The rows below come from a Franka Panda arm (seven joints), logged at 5 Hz.
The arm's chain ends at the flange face. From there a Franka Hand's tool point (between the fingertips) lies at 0.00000 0.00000 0.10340 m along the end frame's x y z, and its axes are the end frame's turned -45 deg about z.
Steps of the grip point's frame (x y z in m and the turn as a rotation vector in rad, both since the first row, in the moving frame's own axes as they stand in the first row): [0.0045, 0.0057, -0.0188, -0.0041, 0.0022, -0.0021]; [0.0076, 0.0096, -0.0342, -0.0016, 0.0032, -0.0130]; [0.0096, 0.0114, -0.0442, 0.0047, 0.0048, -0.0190]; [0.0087, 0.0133, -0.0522, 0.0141, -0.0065, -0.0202]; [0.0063, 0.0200, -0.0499, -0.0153, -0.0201, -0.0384]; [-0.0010, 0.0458, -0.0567, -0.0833, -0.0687, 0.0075]
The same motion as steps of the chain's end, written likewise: [0.0068, 0.0007, -0.0188, -0.0013, 0.0045, -0.0021]; [0.0118, 0.0015, -0.0342, 0.0011, 0.0034, -0.0130]; [0.0148, 0.0020, -0.0442, 0.0067, 0.0001, -0.0190]; [0.0171, 0.0038, -0.0522, 0.0054, -0.0146, -0.0202]; [0.0189, 0.0071, -0.0499, -0.0250, -0.0034, -0.0384]; [0.0307, 0.0220, -0.0561, -0.1075, 0.0103, 0.0075]
